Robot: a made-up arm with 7 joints.
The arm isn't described. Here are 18 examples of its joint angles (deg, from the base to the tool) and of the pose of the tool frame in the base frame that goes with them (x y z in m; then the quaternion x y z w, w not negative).
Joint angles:
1: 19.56 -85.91 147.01 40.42 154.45 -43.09 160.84
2: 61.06 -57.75 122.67 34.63 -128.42 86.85 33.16
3: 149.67 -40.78 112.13 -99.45 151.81 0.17 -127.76
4: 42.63 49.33 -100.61 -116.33 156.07 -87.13 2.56
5: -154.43 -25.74 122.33 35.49 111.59 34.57 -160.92
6: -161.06 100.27 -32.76 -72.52 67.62 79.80 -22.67
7: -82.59 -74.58 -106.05 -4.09 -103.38 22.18 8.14
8: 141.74 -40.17 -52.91 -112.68 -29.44 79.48 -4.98
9: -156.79 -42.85 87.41 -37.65 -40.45 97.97 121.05
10: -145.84 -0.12 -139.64 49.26 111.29 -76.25 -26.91
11: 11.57 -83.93 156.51 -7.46 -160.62 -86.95 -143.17
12: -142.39 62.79 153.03 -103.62 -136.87 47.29 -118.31
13: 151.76 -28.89 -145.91 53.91 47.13 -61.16 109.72
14: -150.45 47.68 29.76 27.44 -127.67 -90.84 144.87
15: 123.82 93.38 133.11 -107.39 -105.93 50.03 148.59
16: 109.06 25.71 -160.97 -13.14 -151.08 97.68 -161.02
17: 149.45 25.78 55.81 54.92 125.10 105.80 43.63
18: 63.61 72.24 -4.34 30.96 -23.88 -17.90 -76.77
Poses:
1: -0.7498 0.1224 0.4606 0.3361 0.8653 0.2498 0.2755
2: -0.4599 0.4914 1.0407 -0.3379 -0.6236 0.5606 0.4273
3: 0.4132 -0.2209 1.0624 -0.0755 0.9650 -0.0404 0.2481
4: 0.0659 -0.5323 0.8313 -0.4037 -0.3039 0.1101 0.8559
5: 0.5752 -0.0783 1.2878 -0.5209 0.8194 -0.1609 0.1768
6: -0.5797 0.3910 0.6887 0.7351 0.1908 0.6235 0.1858
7: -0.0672 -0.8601 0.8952 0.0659 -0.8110 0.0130 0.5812
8: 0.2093 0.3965 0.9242 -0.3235 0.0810 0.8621 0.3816
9: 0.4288 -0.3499 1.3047 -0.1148 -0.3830 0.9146 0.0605
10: 0.0576 -0.3759 1.4142 -0.0574 0.1538 0.6480 0.7438
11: -0.8116 0.2278 0.7547 0.0366 -0.6691 -0.7031 0.2378
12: -0.4381 0.1271 0.5995 0.4506 0.3513 0.5402 0.6178
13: 0.5987 0.0648 1.1711 -0.7908 0.0319 0.5176 0.3250
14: -0.5297 0.4648 1.1131 0.4554 -0.0434 0.8157 0.3541
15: -0.0037 -0.4571 0.4114 0.3867 0.4236 0.7510 0.3270
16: -0.1326 -0.4931 1.3572 0.6505 0.6244 -0.0011 0.4324
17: -0.4776 0.0022 1.2478 -0.1685 -0.3260 0.8095 0.4583
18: 0.4641 -0.7982 0.6524 -0.1781 0.9760 -0.0018 0.1253
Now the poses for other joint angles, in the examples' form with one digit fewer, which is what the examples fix.
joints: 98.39 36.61 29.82 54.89 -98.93 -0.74 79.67
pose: -0.259 -0.702 1.070 -0.219 -0.685 -0.184 0.670
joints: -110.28 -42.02 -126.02 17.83 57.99 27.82 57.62
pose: 0.022 -0.641 1.284 -0.166 0.442 -0.358 0.805
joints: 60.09 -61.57 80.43 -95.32 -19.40 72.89 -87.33
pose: 0.039 0.524 0.962 -0.493 -0.274 0.801 0.197
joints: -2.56 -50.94 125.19 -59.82 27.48 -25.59 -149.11
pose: -0.453 0.166 1.312 -0.141 -0.315 0.910 0.230
